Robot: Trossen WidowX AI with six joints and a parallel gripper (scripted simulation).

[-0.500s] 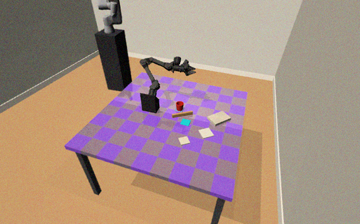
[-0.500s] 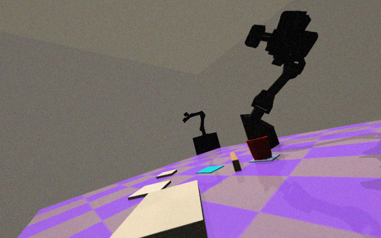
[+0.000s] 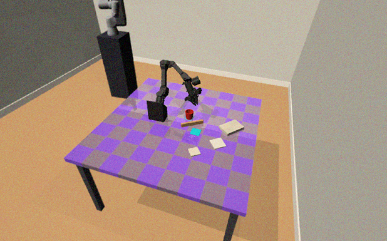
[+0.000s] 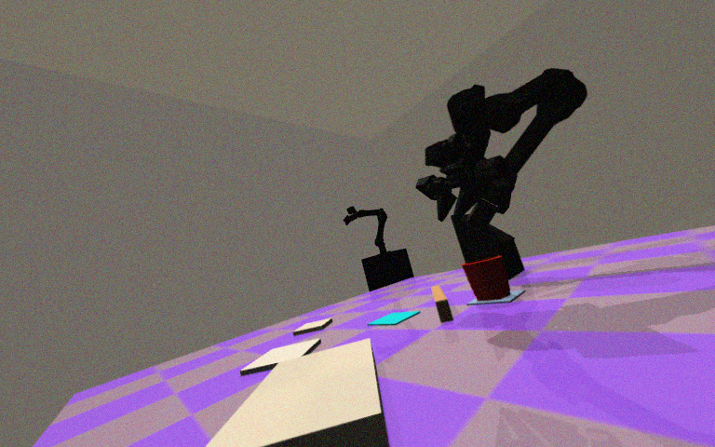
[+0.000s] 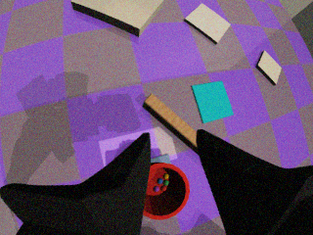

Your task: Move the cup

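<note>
Right now my gripper tip is 60 mm past the red cup, 10 mm to the right of it and 120 mm above it. The rest, counted from my gripper tip: small wooden block 20 mm behind, 70 mm to the right, 150 mm below; teal pad 30 mm ahead, 160 mm to the right, 170 mm below.
</note>
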